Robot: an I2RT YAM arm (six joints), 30 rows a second.
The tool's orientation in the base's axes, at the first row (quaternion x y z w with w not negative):
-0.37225, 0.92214, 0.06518, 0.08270
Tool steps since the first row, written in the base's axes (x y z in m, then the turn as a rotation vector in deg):
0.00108, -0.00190, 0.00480, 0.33, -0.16, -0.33
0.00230, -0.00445, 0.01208, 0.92, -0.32, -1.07
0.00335, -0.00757, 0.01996, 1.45, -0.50, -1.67
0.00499, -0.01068, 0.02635, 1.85, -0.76, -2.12
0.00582, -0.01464, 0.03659, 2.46, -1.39, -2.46
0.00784, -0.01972, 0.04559, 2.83, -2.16, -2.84
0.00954, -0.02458, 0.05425, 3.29, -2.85, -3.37
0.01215, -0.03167, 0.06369, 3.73, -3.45, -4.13
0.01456, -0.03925, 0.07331, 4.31, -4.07, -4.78
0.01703, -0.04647, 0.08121, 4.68, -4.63, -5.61
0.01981, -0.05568, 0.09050, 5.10, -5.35, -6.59
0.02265, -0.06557, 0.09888, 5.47, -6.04, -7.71
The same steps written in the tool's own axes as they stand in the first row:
-0.00045, -0.00183, -0.00493, -0.06, -0.36, 0.33
-0.00105, -0.00407, -0.01238, -0.22, -0.93, 1.08
-0.00127, -0.00657, -0.02055, -0.35, -1.47, 1.69
-0.00162, -0.00956, -0.02719, -0.37, -1.96, 2.13
-0.00159, -0.01237, -0.03783, -0.31, -2.85, 2.41
-0.00140, -0.01688, -0.04735, 0.02, -3.68, 2.68
-0.00106, -0.02103, -0.05652, 0.27, -4.53, 3.12
-0.00002, -0.02736, -0.06677, 0.52, -5.31, 3.80
0.00146, -0.03389, -0.07731, 0.65, -6.19, 4.38
0.00300, -0.04031, -0.08609, 0.94, -6.90, 5.13
0.00538, -0.04828, -0.09655, 1.32, -7.76, 6.00
0.00837, -0.05684, -0.10625, 1.75, -8.58, 7.01

